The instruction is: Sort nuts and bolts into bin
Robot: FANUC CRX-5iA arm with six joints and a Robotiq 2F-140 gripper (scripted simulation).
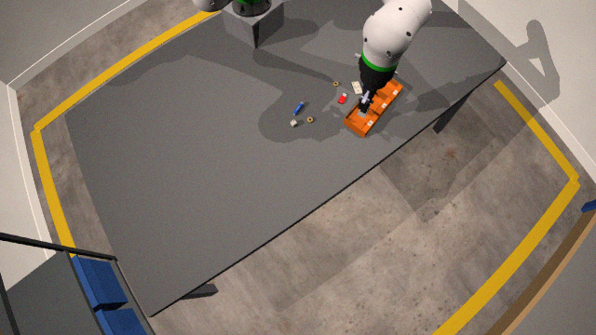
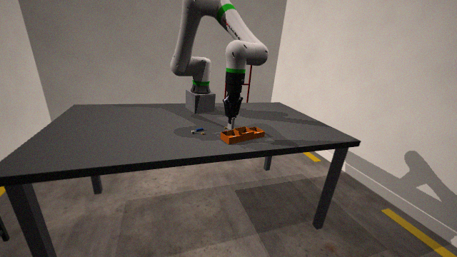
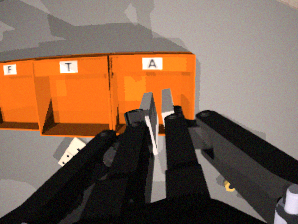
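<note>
The orange three-compartment bin is 4 cm behind my hand, 8 cm to the left of it and 8 cm below it. Round my hand: red usb stick: 11 cm behind, 1 cm to the right, 10 cm below; then blue cylinder: 13 cm behind, 16 cm to the right, 9 cm below; then white domino: 13 cm behind, 6 cm to the left, 10 cm below.
</note>
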